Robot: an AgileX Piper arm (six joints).
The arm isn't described. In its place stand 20 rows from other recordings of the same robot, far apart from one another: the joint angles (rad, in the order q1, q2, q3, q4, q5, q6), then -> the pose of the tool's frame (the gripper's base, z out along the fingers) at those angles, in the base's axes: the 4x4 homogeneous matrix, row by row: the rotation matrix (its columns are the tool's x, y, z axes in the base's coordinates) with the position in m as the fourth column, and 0 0 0 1 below.
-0.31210, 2.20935, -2.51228, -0.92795, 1.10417, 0.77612 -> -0.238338 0.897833 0.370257 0.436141; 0.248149 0.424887 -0.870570 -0.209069; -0.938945 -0.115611 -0.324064 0.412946; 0 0 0 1
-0.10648, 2.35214, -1.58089, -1.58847, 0.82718, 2.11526 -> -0.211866 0.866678 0.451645 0.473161; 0.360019 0.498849 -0.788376 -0.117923; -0.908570 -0.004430 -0.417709 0.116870; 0 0 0 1
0.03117, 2.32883, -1.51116, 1.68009, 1.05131, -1.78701 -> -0.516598 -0.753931 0.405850 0.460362; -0.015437 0.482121 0.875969 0.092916; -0.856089 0.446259 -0.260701 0.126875; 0 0 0 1
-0.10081, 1.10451, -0.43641, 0.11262, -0.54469, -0.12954 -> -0.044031 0.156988 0.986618 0.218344; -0.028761 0.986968 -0.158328 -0.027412; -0.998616 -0.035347 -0.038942 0.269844; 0 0 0 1
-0.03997, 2.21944, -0.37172, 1.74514, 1.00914, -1.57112 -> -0.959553 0.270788 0.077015 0.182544; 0.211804 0.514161 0.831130 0.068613; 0.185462 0.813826 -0.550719 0.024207; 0 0 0 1
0.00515, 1.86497, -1.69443, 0.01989, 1.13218, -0.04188 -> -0.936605 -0.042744 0.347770 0.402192; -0.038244 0.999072 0.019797 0.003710; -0.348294 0.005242 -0.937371 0.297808; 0 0 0 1
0.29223, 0.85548, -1.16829, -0.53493, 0.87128, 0.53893 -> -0.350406 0.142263 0.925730 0.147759; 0.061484 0.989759 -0.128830 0.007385; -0.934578 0.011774 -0.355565 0.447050; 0 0 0 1
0.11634, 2.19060, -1.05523, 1.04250, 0.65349, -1.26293 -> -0.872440 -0.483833 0.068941 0.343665; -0.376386 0.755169 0.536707 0.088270; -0.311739 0.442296 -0.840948 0.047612; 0 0 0 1
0.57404, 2.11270, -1.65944, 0.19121, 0.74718, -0.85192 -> -0.185092 -0.934342 0.304542 0.381017; -0.890217 0.290674 0.350746 0.260394; -0.416239 -0.206189 -0.885568 0.195213; 0 0 0 1
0.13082, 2.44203, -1.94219, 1.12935, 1.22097, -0.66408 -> -0.936797 -0.347475 0.040902 0.479082; -0.142725 0.486267 0.862075 0.140993; -0.319439 0.801751 -0.505127 0.148903; 0 0 0 1
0.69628, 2.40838, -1.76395, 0.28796, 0.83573, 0.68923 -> -0.986188 0.165119 0.013005 0.354204; 0.161923 0.944616 0.285449 0.321083; 0.034848 0.283612 -0.958306 0.082155; 0 0 0 1
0.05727, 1.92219, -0.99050, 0.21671, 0.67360, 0.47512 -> -0.835123 0.547225 0.055812 0.320984; 0.549285 0.824237 0.137549 0.030629; 0.029268 0.145527 -0.988921 0.111993; 0 0 0 1
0.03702, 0.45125, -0.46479, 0.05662, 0.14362, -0.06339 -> -0.042274 -0.045409 0.998074 0.100791; -0.008922 0.998944 0.045071 0.004471; -0.999066 -0.007000 -0.042635 0.324115; 0 0 0 1
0.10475, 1.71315, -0.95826, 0.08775, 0.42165, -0.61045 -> -0.698569 -0.549965 0.457755 0.328879; -0.581741 0.809005 0.084191 0.037858; -0.416628 -0.207482 -0.885083 0.178530; 0 0 0 1
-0.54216, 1.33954, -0.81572, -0.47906, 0.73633, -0.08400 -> -0.956816 0.211399 0.199534 0.197516; 0.092133 0.871549 -0.481575 -0.151863; -0.275708 -0.442395 -0.853388 0.242962; 0 0 0 1
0.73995, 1.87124, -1.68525, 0.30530, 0.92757, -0.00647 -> -0.747228 -0.626026 0.223028 0.295135; -0.446461 0.721466 0.529301 0.299094; -0.492264 0.295935 -0.818596 0.303978; 0 0 0 1
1.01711, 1.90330, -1.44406, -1.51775, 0.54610, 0.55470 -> 0.269109 -0.444337 0.854485 0.272455; -0.891118 0.221696 0.395930 0.350976; -0.365362 -0.867995 -0.336296 0.276056; 0 0 0 1
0.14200, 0.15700, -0.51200, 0.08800, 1.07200, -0.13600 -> -0.560179 -0.256525 0.787651 0.016569; -0.174437 0.966052 0.190567 0.009463; -0.809797 -0.030643 -0.585909 0.279152; 0 0 0 1
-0.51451, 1.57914, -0.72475, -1.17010, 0.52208, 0.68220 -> -0.935772 0.290616 0.199682 0.224259; 0.099869 0.761561 -0.640352 -0.174772; -0.338166 -0.579282 -0.741671 0.179355; 0 0 0 1
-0.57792, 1.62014, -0.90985, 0.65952, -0.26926, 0.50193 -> 0.466867 0.577871 0.669403 0.286194; 0.767651 0.110973 -0.631187 -0.204364; -0.439030 0.808548 -0.391794 0.239029; 0 0 0 1
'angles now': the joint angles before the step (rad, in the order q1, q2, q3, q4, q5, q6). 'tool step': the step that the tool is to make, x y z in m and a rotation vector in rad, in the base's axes. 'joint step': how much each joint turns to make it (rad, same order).
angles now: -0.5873 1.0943 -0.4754 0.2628 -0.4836 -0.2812
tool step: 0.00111 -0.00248 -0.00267 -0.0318 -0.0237 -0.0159
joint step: 0.0003 0.0243 0.0131 -0.0017 -0.0776 -0.0014
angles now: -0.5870 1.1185 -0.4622 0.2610 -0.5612 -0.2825
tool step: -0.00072 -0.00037 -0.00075 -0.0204 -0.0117 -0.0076
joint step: -0.0001 0.0052 0.0094 -0.0010 -0.0375 -0.0045
